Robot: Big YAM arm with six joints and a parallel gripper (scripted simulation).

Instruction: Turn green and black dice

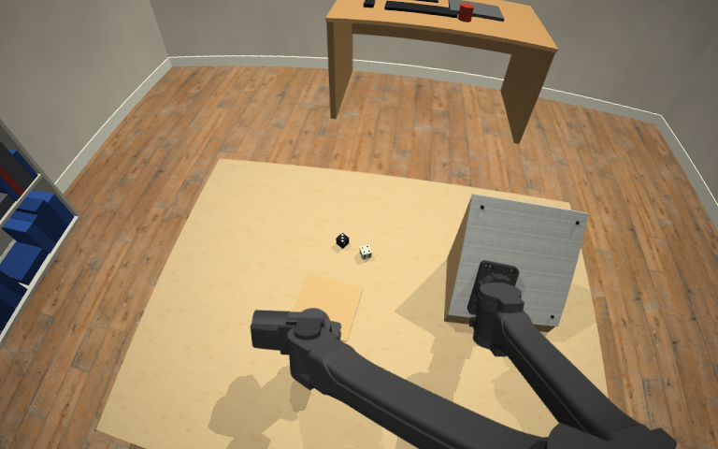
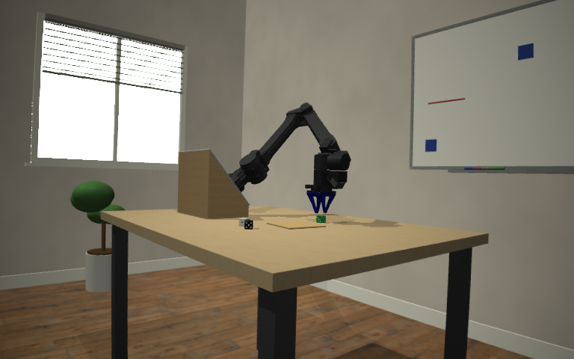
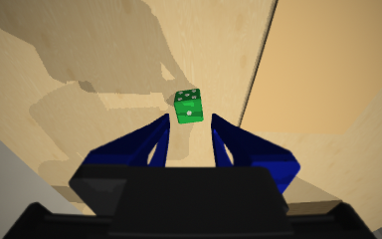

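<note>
My gripper is now 3 cm above the green die. From my hand the other things lie so: black die 31 cm to the right, 3 cm below, 3 cm ahead; then tan mat 13 cm to the right, 4 cm below, 3 cm ahead; then white die 29 cm to the right, 3 cm below, 3 cm behind.
</note>
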